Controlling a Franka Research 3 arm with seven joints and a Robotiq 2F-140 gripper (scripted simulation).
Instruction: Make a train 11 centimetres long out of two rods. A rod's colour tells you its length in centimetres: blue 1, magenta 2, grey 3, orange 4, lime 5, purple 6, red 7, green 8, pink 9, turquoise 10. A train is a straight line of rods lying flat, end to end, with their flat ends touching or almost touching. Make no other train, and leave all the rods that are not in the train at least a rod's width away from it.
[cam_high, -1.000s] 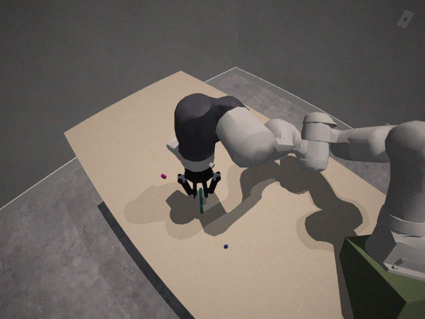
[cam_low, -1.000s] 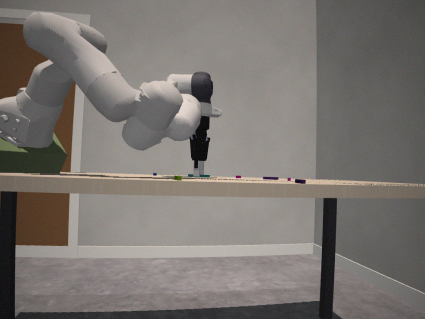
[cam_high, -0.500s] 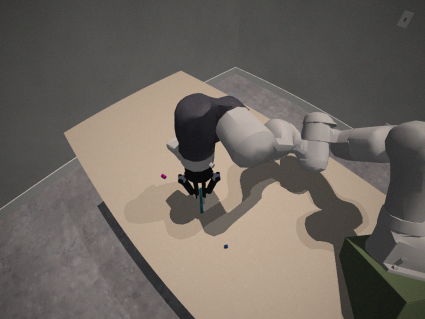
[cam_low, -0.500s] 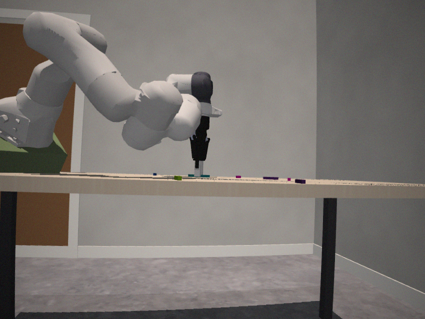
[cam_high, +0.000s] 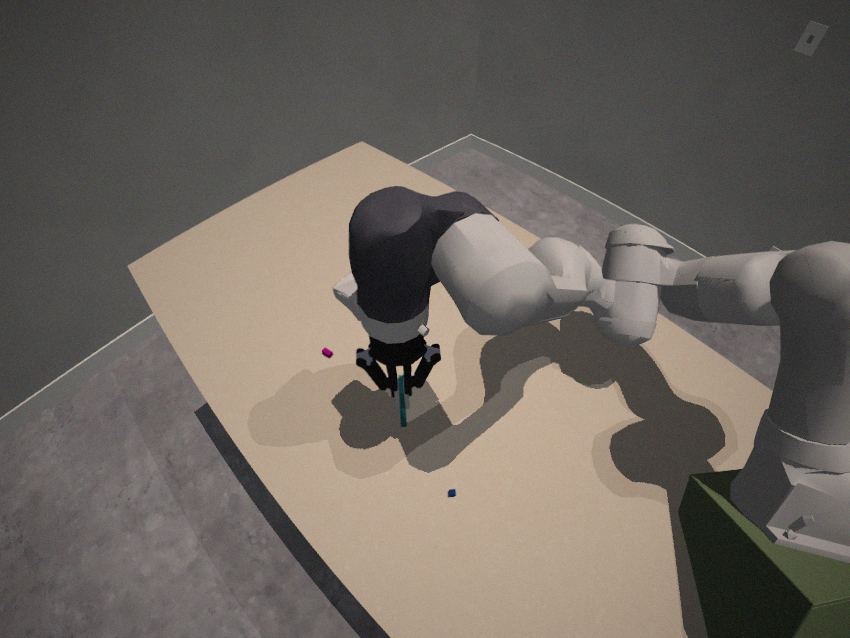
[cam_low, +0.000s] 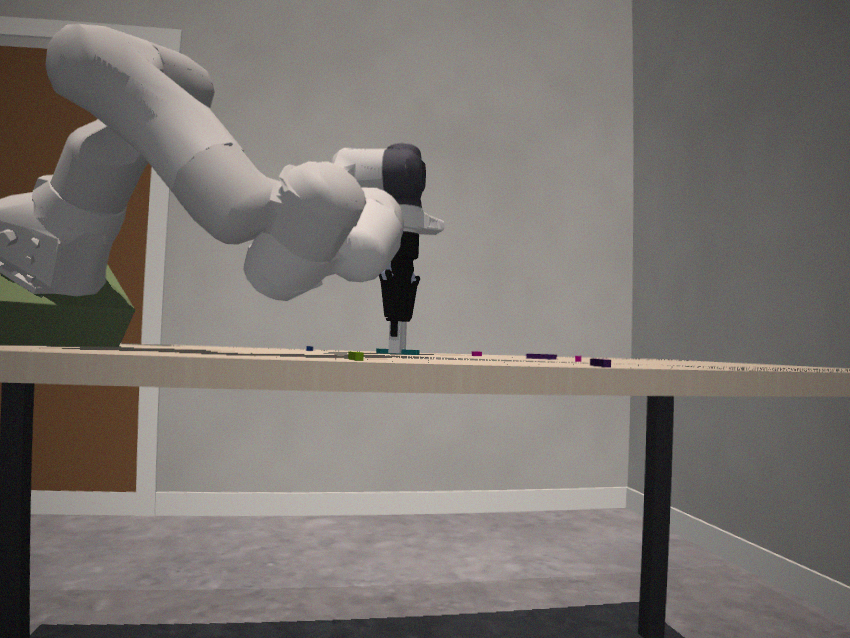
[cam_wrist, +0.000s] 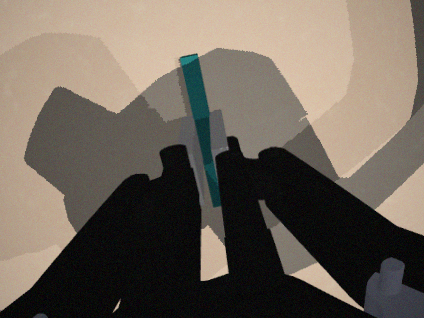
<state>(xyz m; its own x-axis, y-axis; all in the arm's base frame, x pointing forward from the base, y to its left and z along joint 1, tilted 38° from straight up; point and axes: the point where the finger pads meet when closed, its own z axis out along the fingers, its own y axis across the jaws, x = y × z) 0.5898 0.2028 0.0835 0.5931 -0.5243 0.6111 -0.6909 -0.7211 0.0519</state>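
The turquoise rod is 3 cm below my hand. From my hand the other things lie so: blue rod 17 cm behind, 8 cm to the left, 3 cm below; lime rod 47 cm to the right, 19 cm behind, 3 cm below.
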